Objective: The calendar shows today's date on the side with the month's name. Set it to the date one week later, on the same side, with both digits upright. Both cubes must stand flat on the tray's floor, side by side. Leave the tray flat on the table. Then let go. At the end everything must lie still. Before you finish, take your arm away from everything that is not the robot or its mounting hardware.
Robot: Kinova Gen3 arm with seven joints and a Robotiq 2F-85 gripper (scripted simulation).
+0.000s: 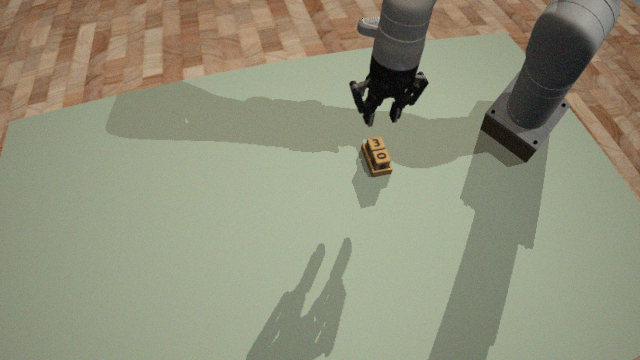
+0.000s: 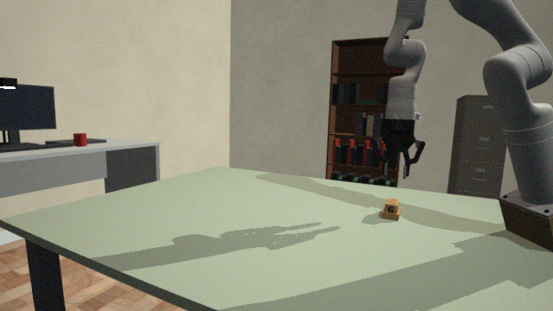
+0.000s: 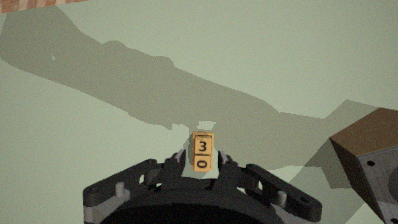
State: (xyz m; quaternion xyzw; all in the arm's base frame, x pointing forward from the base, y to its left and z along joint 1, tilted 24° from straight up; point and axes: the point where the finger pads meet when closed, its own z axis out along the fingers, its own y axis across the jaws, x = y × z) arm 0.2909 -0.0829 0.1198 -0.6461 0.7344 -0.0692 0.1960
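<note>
Right now my hand is 100 mm above the cube. Round my hand: wooden tray 20 mm to the left, 110 mm below.
</note>
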